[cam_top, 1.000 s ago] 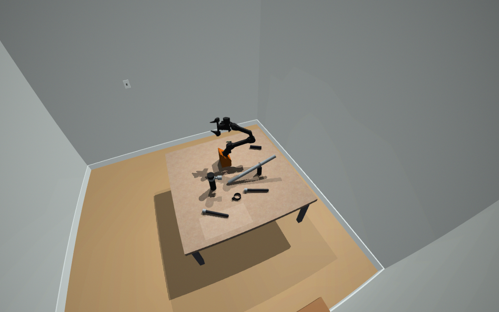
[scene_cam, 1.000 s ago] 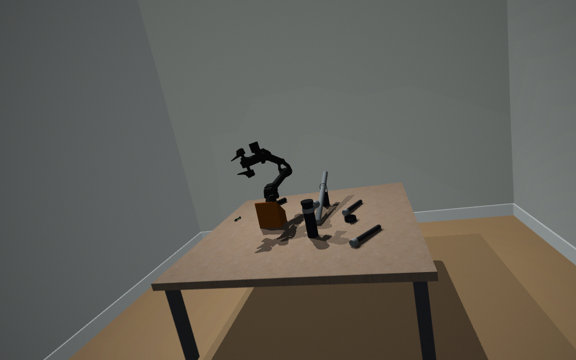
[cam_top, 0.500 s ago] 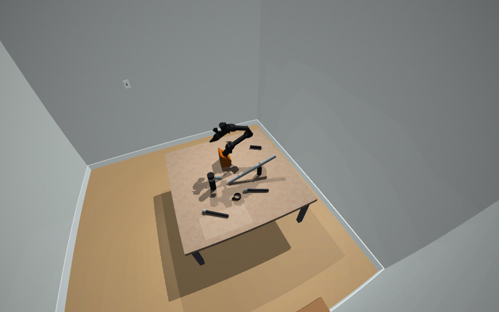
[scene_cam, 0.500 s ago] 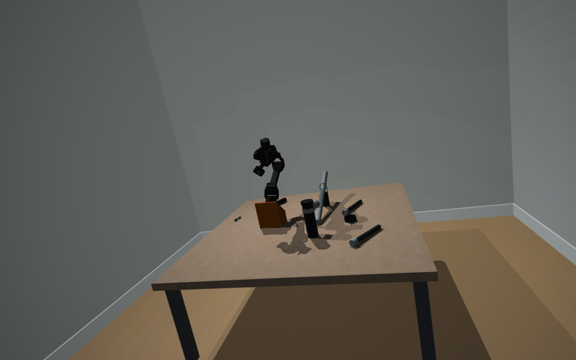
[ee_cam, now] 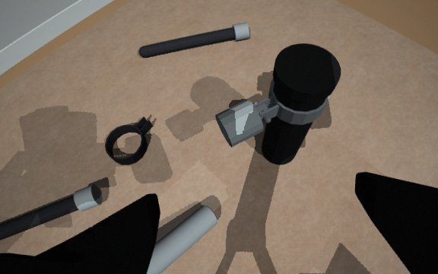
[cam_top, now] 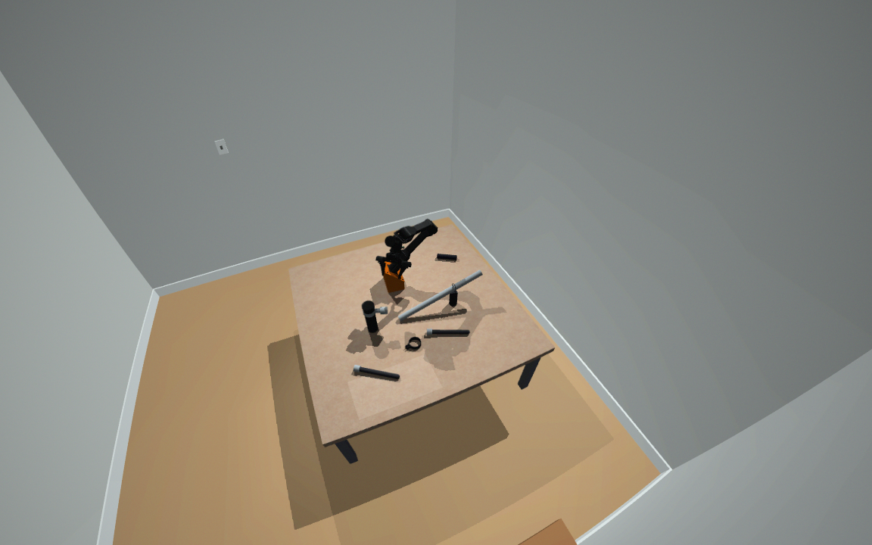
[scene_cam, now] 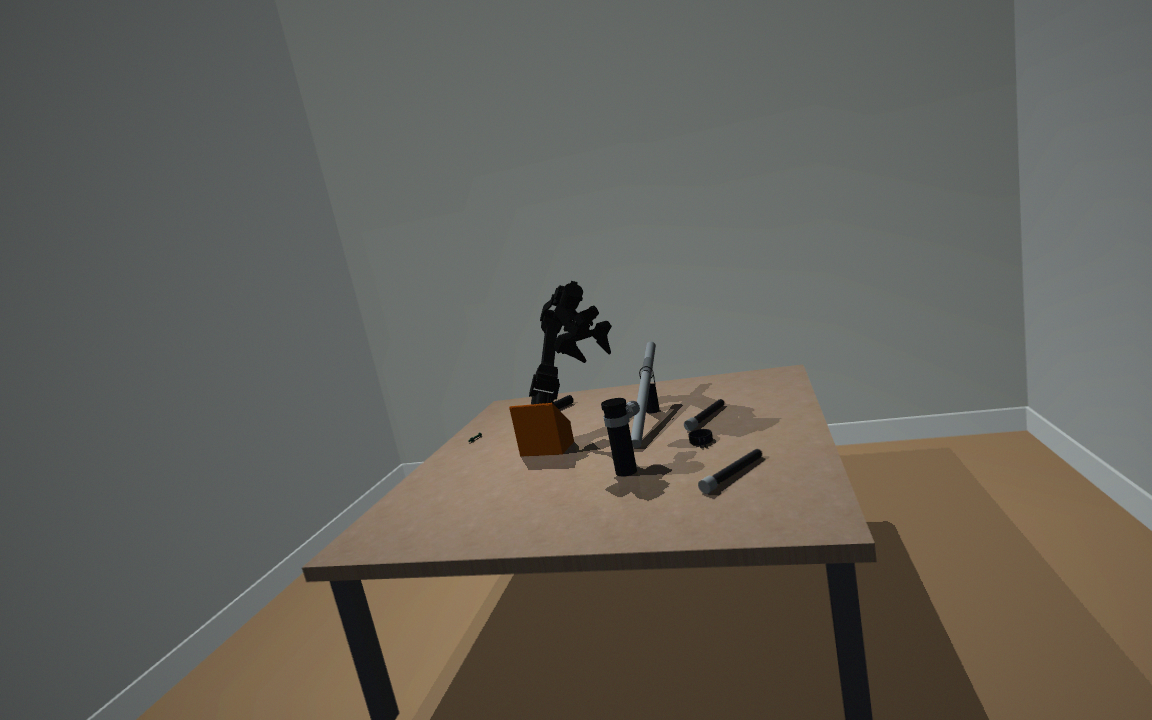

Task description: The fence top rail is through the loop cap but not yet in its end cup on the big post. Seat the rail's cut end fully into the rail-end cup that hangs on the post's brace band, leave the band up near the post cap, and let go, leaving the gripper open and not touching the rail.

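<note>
Now: gripper tip 14 cm above the grey rail-end cup, 9 cm to the left of it and 8 cm short of it. From my gripper tip the other things lie so: short black cylinder: 49 cm to the left, 33 cm behind, 28 cm below; small post: 35 cm to the left, 19 cm below, 6 cm ahead; bolt: 58 cm behind, 29 cm below, 23 cm to the left.
</note>
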